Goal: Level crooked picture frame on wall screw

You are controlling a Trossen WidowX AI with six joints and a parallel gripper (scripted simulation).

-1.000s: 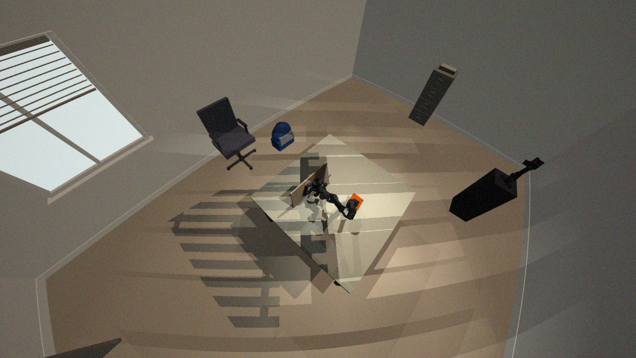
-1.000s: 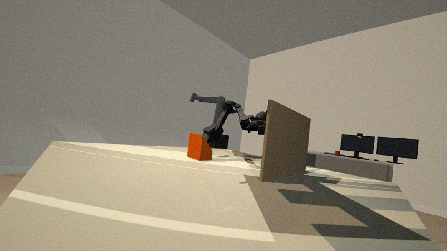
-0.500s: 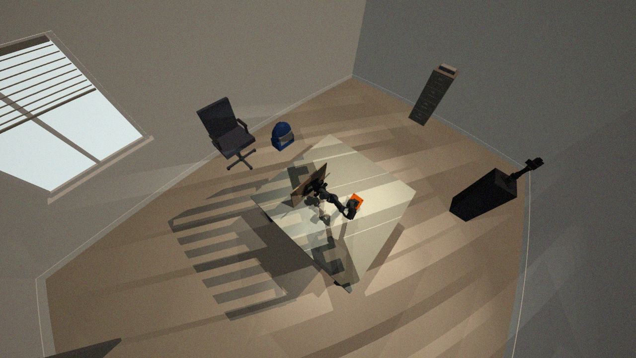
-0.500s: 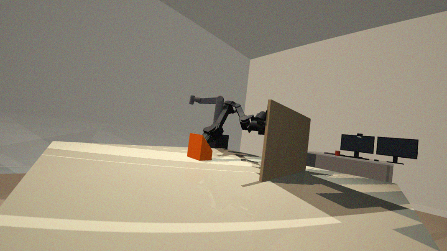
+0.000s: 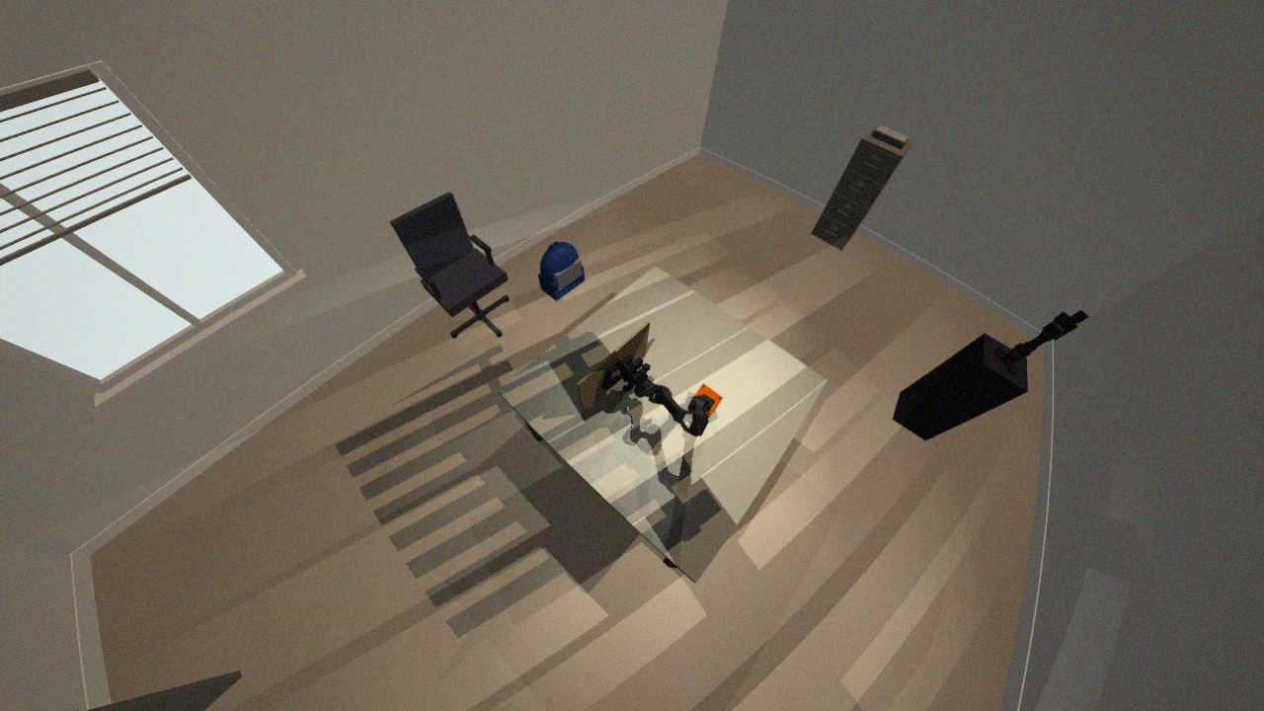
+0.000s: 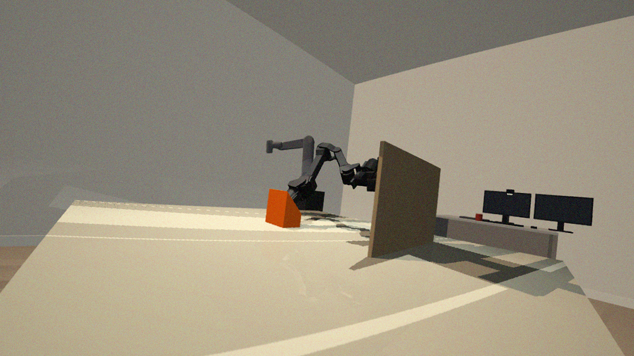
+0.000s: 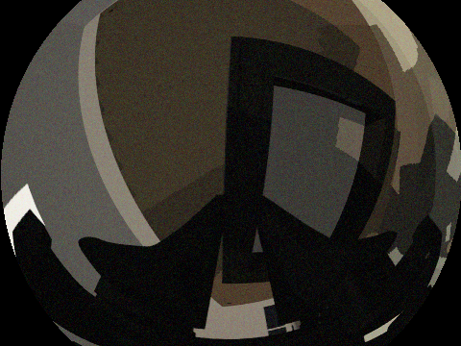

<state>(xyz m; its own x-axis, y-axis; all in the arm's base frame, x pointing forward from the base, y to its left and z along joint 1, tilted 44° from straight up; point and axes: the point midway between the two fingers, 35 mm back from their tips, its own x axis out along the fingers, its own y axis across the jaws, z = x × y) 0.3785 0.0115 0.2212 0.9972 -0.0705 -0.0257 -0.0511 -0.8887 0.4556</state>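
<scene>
My gripper tip is now 5 cm above the black picture frame, 1 cm to the right of it and 1 cm short of it. From my gripper tip the other things lie so: brown wall board (6 cm below, 2 cm ahead).
</scene>
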